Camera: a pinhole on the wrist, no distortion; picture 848 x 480 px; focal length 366.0 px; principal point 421.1 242.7 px. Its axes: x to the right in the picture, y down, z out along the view. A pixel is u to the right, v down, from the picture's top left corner.
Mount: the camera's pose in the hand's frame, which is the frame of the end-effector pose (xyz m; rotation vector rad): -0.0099 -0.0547 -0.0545 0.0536 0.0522 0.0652
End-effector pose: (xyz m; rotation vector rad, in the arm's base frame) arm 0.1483 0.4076 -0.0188 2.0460 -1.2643 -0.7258
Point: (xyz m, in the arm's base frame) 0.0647 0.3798 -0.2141
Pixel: 440 213
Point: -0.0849 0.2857 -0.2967
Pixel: 459 280
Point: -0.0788 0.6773 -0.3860
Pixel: 135 111
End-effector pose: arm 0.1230 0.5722 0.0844 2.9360 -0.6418 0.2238
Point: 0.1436 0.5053 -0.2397
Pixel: 407 336
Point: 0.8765 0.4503 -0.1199
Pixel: outside the picture
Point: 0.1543 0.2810 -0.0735
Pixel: outside the picture
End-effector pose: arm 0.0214 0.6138 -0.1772 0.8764 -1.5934 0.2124
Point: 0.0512 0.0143 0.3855
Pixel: outside the picture
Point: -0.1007 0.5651 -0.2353
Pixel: 360 422
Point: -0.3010 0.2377 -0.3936
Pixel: 373 218
